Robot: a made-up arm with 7 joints. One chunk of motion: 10 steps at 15 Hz.
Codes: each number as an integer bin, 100 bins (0 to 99) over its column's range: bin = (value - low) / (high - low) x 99, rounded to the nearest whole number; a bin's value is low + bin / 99 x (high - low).
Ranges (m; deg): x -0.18..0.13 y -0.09..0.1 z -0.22..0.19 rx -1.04..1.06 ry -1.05..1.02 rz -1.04..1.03
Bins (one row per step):
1: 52 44 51 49 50 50
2: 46 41 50 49 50 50
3: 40 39 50 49 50 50
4: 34 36 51 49 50 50
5: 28 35 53 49 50 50
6: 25 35 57 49 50 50
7: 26 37 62 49 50 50
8: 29 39 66 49 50 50
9: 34 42 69 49 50 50
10: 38 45 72 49 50 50
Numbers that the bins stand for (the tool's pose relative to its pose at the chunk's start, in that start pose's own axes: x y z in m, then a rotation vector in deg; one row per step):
1: -0.0172 -0.0056 -0.0088 0.00 0.00 0.01
2: -0.0360 -0.0113 -0.0129 0.00 0.00 0.01
3: -0.0547 -0.0152 -0.0129 0.00 0.00 0.01
4: -0.0735 -0.0209 -0.0088 0.00 0.00 0.01
5: -0.0923 -0.0228 -0.0005 0.00 0.00 0.01
6: -0.1017 -0.0228 0.0161 0.00 0.00 0.01
7: -0.0986 -0.0190 0.0368 0.00 0.00 0.01
8: -0.0892 -0.0152 0.0533 0.00 0.00 0.01
9: -0.0735 -0.0094 0.0658 0.00 0.00 0.01
10: -0.0610 -0.0036 0.0782 0.00 0.00 0.01

